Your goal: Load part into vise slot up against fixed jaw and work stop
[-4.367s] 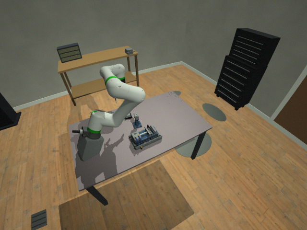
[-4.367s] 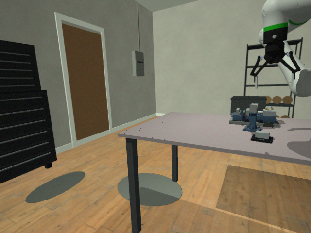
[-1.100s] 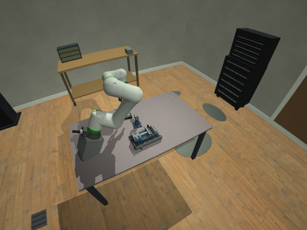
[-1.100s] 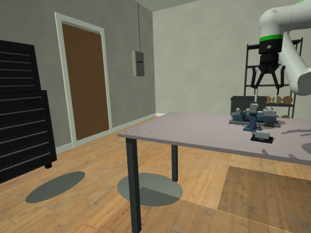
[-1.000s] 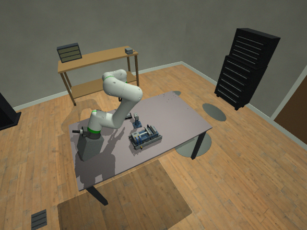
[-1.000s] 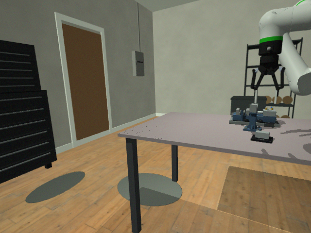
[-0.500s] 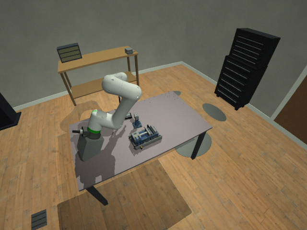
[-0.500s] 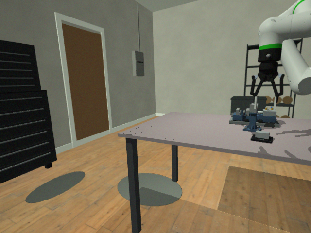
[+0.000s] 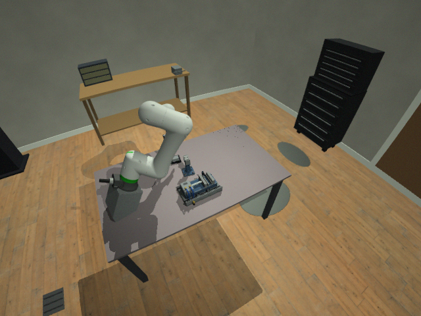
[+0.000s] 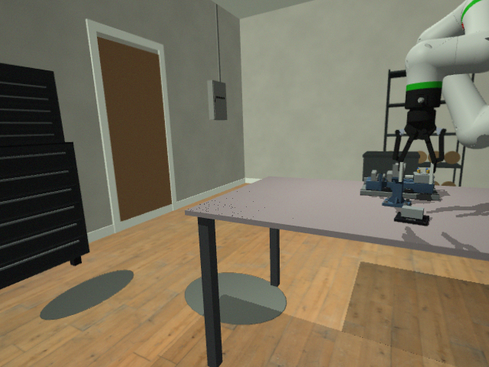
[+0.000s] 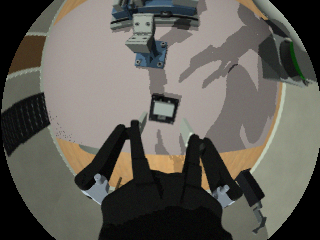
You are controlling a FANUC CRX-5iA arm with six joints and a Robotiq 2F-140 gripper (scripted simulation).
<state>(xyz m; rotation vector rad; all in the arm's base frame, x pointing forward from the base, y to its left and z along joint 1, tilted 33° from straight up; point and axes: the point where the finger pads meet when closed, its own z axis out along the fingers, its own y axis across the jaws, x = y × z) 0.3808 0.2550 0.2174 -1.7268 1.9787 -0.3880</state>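
Right now the part is 13 cm below my hand. Round my hand: air cylinder (3 cm behind, 39 cm to the right, 7 cm below); then vise (6 cm ahead, 38 cm to the right, 11 cm below); then black infeed plate (1 cm to the left, 15 cm below).
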